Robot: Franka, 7 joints.
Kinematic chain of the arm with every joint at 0, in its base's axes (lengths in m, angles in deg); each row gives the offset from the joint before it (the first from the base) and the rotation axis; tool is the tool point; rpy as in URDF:
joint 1: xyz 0 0 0.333 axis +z
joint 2: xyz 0 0 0 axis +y
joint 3: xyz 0 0 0.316 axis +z
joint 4: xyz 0.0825 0 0 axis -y
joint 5: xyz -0.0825 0 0.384 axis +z
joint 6: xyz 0 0 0 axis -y
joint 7: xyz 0.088 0 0 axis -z
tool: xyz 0 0 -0.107 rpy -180 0 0
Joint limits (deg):
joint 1: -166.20..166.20
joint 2: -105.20..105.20
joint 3: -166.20..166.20
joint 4: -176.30..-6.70
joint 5: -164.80..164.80
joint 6: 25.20..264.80
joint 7: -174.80..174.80
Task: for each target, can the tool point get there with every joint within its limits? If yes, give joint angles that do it. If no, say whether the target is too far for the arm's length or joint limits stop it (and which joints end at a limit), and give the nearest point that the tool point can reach.
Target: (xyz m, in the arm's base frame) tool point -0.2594 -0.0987 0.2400
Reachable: yes | joints -109.50 -0.52 -26.16 -160.66 -62.90 76.29 136.93
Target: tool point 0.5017 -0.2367 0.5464
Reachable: yes | joints 95.75 -46.27 -92.78 -76.62 -8.42 54.11 -106.56
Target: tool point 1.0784 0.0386 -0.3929
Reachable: no: too far | nearest point 0.7165 0.0256 -0.1365 | short by 0.444 m
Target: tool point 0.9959 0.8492 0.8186
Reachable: no: too far | nearest point 0.6120 0.5219 0.6314 | short by 0.538 m
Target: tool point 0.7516 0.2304 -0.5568
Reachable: no: too far | nearest point 0.5597 0.1716 -0.2665 | short by 0.353 m
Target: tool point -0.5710 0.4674 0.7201
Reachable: yes | joints 119.23 54.58 59.83 -28.42 65.67 109.92 -44.67
